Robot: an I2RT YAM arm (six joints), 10 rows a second.
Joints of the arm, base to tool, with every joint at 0 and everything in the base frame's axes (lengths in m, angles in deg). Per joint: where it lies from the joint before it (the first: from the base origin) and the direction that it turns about. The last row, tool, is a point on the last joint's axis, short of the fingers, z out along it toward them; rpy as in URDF.
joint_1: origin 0 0 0.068 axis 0 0 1
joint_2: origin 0.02 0.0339 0.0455 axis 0 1 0
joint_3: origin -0.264 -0.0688 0 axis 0 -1 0
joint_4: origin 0.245 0.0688 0.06 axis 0 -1 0
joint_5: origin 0.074 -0.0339 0.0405 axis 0 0 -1
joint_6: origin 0.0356 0 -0.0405 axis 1 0 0
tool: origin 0 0 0 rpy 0 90 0
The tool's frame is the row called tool.
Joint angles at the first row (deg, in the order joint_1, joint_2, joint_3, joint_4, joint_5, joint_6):
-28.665 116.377 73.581 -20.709 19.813 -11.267
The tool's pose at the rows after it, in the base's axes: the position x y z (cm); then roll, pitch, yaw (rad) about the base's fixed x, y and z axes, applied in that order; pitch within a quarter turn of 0, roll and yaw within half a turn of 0:
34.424 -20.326 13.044 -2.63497 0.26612 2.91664
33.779 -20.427 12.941 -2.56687 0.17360 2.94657
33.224 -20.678 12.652 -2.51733 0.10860 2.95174
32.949 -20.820 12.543 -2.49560 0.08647 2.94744
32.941 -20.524 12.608 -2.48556 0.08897 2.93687
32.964 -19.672 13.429 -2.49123 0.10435 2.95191
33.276 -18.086 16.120 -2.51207 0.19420 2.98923
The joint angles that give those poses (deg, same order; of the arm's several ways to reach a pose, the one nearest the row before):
-28.491 116.378 73.888 -24.862 23.923 -16.491
-28.709 116.377 73.777 -27.332 28.337 -19.704
-29.147 116.661 73.471 -28.511 31.835 -21.519
-29.409 116.706 73.212 -28.775 33.364 -21.978
-28.972 116.442 72.946 -29.058 34.173 -20.907
-27.879 114.607 72.268 -29.713 33.692 -20.469
-25.737 109.754 71.657 -29.845 31.157 -19.595

